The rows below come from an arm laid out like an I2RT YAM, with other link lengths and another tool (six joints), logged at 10 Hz.
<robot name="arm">
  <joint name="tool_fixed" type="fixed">
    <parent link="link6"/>
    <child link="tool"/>
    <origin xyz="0.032 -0.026 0.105" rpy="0 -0.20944 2.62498"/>
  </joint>
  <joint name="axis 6" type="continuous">
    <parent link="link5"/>
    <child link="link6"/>
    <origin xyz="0 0.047 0.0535" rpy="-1.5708 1.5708 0"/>
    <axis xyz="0 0 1"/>
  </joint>
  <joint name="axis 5" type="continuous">
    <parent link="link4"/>
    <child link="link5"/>
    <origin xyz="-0.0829 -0.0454 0.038" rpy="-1.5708 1.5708 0"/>
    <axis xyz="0 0 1"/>
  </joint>
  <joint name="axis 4" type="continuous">
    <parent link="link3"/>
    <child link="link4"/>
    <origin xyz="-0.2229 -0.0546 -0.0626"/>
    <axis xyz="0 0 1"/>
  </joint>
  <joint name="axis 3" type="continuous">
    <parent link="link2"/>
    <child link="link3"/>
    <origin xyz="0 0.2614 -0.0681" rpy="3.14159 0 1.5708"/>
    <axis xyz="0 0 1"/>
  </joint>
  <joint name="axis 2" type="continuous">
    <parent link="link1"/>
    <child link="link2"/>
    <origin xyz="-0.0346 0.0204 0.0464" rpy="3.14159 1.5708 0"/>
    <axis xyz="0 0 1"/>
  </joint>
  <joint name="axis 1" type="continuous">
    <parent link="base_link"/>
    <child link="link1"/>
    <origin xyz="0 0 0.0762" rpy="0 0 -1.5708"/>
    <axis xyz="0 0 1"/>
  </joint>
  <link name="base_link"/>
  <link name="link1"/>
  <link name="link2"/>
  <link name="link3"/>
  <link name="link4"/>
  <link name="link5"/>
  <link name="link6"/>
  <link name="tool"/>
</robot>
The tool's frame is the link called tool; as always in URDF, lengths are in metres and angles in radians. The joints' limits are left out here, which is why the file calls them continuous.
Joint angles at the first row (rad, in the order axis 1, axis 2, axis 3, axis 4, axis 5, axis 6):
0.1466, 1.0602, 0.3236, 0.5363, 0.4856, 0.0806
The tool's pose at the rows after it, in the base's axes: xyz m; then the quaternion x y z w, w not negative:
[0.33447 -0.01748 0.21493 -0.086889 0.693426 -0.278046 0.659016]
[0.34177 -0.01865 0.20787 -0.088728 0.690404 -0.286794 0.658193]
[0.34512 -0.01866 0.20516 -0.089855 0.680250 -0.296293 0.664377]
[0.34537 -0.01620 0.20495 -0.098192 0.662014 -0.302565 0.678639]
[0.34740 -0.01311 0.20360 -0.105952 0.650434 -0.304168 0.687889]
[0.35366 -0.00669 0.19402 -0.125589 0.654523 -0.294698 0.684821]
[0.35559 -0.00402 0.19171 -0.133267 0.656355 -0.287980 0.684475]
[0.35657 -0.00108 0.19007 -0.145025 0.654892 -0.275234 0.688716]
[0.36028 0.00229 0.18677 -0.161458 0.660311 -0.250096 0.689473]
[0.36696 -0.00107 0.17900 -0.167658 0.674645 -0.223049 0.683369]
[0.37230 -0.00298 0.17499 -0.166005 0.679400 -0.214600 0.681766]
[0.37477 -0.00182 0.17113 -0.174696 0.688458 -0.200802 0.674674]
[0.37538 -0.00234 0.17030 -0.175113 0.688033 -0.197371 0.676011]
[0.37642 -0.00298 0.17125 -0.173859 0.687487 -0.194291 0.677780]
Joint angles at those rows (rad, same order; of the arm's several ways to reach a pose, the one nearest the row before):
0.1346, 1.1423, 0.3005, 0.6608, 0.5077, 0.0743
0.1296, 1.2269, 0.2907, 0.7652, 0.5144, 0.0562
0.1304, 1.2940, 0.2703, 0.8850, 0.5242, 0.0322
0.1289, 1.3615, 0.2337, 1.0445, 0.5116, -0.0074
0.1288, 1.4259, 0.2167, 1.1590, 0.4971, -0.0322
0.1289, 1.4840, 0.2228, 1.1921, 0.4619, -0.0456
0.1269, 1.4918, 0.2276, 1.1865, 0.4414, -0.0468
0.1140, 1.5004, 0.2254, 1.1960, 0.3928, -0.0496
0.0881, 1.4955, 0.2414, 1.1506, 0.3108, -0.0408
0.0431, 1.5094, 0.2710, 1.0908, 0.2243, -0.0156
0.0286, 1.5406, 0.2888, 1.0913, 0.2006, -0.0032
0.0160, 1.5322, 0.3079, 1.0333, 0.1624, -0.0007
0.0093, 1.5414, 0.3080, 1.0433, 0.1493, 0.0013
0.0040, 1.5435, 0.3127, 1.0425, 0.1396, 0.0060

